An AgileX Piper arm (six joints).
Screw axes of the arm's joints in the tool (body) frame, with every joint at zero. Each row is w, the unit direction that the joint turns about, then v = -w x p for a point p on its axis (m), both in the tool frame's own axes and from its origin. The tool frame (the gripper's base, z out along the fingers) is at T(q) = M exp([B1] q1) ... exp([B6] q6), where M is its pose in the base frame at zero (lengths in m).
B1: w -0.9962 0 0.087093 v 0.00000 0.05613 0.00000
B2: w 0 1 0 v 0.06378 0.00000 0.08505
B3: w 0 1 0 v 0.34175 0.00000 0.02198
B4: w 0 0 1 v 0.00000 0.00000 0.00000
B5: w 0 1 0 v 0.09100 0.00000 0.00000
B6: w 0 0 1 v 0.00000 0.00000 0.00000
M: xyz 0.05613 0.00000 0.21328 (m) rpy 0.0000 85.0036 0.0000 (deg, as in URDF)
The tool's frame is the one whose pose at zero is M.
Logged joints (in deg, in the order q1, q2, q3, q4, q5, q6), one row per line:
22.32, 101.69, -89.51, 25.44, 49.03, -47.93
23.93, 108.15, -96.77, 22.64, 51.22, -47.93
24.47, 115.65, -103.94, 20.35, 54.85, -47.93
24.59, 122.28, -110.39, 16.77, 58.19, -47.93
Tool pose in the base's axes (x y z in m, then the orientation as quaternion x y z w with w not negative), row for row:
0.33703, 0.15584, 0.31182, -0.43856, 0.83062, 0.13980, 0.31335
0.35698, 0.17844, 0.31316, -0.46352, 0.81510, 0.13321, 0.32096
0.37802, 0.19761, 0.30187, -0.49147, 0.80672, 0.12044, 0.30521
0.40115, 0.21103, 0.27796, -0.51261, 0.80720, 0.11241, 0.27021
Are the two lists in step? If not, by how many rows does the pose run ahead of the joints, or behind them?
The pose runs 1 row behind the joints: the pose in row i belongs to the joints in row i - 1.
